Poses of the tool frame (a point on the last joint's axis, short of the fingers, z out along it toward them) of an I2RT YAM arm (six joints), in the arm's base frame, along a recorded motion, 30 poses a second.
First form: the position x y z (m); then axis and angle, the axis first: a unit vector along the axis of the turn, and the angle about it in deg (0 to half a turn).
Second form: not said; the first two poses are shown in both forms.
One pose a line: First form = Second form
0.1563 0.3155 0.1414 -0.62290 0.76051 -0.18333 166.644 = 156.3 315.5 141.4 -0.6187 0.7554 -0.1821 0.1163
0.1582 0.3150 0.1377 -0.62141 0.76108 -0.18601 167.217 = 158.2 315.0 137.7 -0.6175 0.7564 -0.1849 0.1113
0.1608 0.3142 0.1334 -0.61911 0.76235 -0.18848 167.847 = 160.8 314.2 133.4 -0.6156 0.7581 -0.1874 0.1059
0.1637 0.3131 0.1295 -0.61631 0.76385 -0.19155 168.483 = 163.7 313.1 129.5 -0.6132 0.7600 -0.1906 0.1003
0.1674 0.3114 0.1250 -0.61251 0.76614 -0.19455 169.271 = 167.4 311.4 125.0 -0.6098 0.7628 -0.1937 0.0935
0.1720 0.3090 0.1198 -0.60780 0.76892 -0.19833 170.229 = 172.0 309.0 119.8 -0.6056 0.7661 -0.1976 0.0852
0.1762 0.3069 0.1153 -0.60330 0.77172 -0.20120 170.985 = 176.2 306.9 115.3 -0.6014 0.7693 -0.2006 0.0786
